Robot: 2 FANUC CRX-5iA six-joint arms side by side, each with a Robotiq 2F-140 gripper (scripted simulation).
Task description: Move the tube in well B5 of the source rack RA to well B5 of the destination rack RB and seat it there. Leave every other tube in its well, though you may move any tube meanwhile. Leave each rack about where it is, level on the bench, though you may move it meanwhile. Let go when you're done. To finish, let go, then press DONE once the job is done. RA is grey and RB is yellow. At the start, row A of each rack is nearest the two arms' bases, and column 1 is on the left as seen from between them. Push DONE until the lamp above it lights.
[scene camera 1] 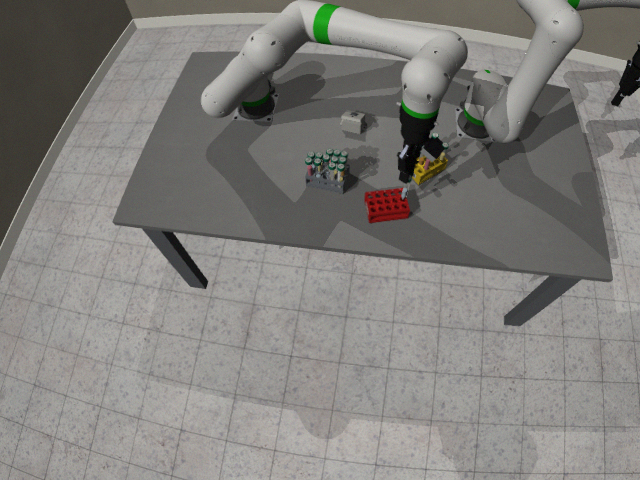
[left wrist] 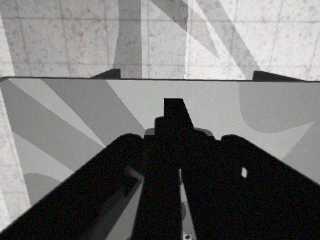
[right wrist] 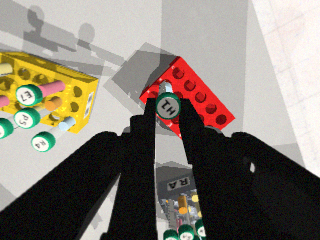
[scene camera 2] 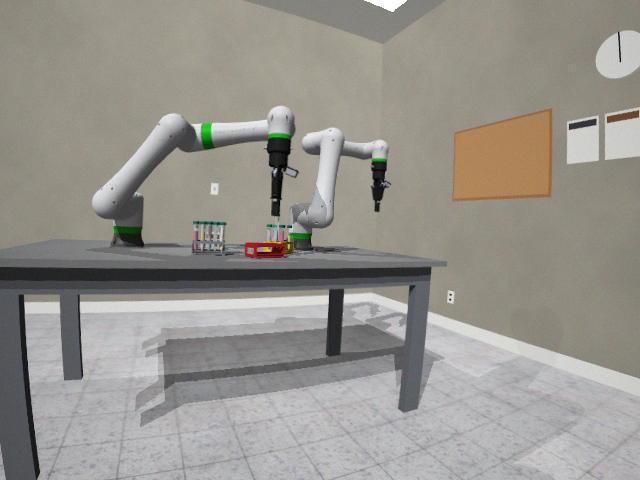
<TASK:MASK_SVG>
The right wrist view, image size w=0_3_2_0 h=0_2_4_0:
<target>my right gripper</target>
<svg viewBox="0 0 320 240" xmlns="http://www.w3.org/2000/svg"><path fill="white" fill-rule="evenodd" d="M180 98L179 129L187 162L192 164L191 179L195 180L206 240L320 240L320 177L247 132L234 132L231 137L225 137L219 128L206 126L189 98ZM156 98L147 98L144 115L130 117L130 126L124 128L121 136L117 136L117 133L111 131L97 133L0 211L0 240L80 240L118 178L119 182L108 230L101 234L99 240L158 240L154 179Z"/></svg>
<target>red rack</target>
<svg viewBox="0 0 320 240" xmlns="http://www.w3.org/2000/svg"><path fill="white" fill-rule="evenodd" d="M156 113L182 139L179 129L179 115L174 119L165 120ZM139 97L145 105L147 98L157 99L159 85L165 80L165 82L171 84L173 93L179 99L189 98L206 126L222 130L235 119L231 112L180 56L177 56L142 91Z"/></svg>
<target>grey rack RA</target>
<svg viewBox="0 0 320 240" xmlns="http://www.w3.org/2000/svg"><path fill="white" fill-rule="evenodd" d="M192 171L185 175L158 182L158 201L164 214L165 201L173 200L174 209L178 210L179 218L177 199L179 196L185 196L196 221L191 193L197 191L195 180L191 179Z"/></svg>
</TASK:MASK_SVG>
